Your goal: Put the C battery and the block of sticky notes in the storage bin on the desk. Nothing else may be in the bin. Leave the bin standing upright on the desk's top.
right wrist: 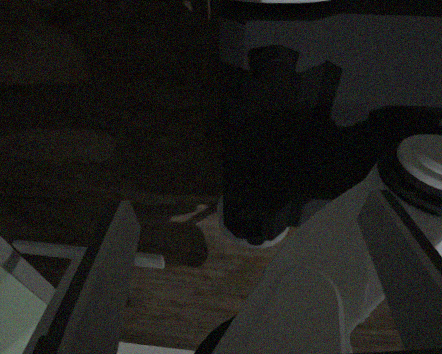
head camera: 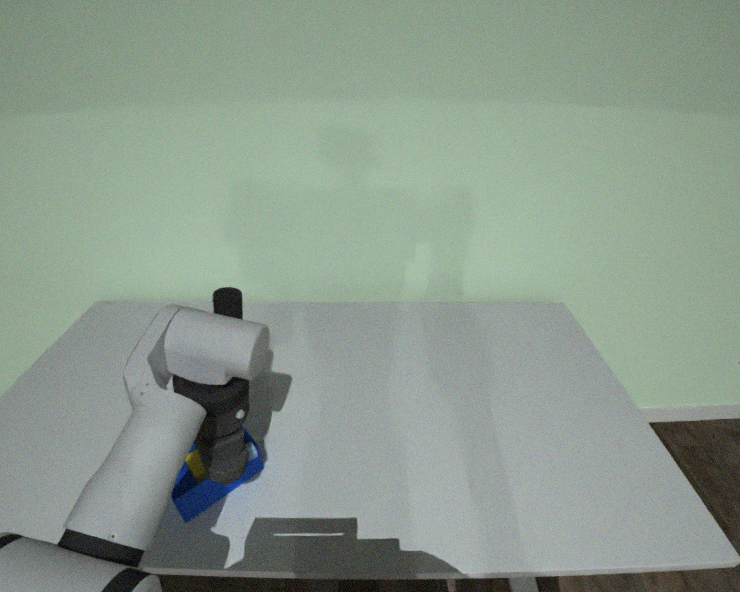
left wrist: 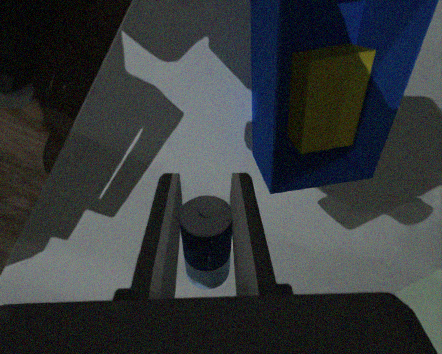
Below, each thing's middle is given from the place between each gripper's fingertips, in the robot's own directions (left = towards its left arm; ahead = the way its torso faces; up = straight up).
Labels:
The blue storage bin [head camera: 191, 498] lies 90 mm ahead of my left hand, 70 mm to the left of it and 120 mm below it. Also, from my left hand: C battery [left wrist: 206, 221]: 20 mm ahead, 30 mm to the right, 10 mm above.
The C battery lies 410 mm to the left of my right hand, 400 mm ahead of it and 390 mm above it. From my right hand the other things lie so: blue storage bin: 510 mm to the left, 460 mm ahead, 270 mm above.

